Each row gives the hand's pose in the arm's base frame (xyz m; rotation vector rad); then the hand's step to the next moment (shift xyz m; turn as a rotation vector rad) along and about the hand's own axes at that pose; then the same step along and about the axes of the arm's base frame.
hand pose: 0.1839 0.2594 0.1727 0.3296 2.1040 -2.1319
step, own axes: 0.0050 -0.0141 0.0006 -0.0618 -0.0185 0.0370
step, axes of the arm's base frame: -0.0083 0.0000 0.0125 0.0529 -0.0403 0.0332
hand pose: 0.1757 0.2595 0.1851 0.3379 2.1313 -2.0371
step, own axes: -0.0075 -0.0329 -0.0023 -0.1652 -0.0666 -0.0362
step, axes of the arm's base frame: -0.0020 0.0007 0.0338 0.1408 0.0264 0.1118
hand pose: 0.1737 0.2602 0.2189 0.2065 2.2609 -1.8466
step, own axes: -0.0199 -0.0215 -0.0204 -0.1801 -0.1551 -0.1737
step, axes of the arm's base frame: 0.0125 0.0161 0.0293 0.1232 0.1434 0.2257
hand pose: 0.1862 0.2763 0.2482 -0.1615 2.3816 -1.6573
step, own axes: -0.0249 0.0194 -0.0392 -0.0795 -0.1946 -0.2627
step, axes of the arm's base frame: 0.0150 0.0480 -0.0020 0.0017 0.1879 0.2791
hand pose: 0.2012 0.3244 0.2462 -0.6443 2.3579 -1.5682
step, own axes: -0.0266 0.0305 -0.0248 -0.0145 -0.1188 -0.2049
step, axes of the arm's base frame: 0.0057 0.0430 -0.0193 -0.0477 0.1345 0.1896
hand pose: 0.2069 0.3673 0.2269 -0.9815 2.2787 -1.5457
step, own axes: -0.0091 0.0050 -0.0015 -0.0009 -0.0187 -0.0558
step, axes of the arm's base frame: 0.0041 0.0080 -0.0055 -0.0208 0.0378 0.0401
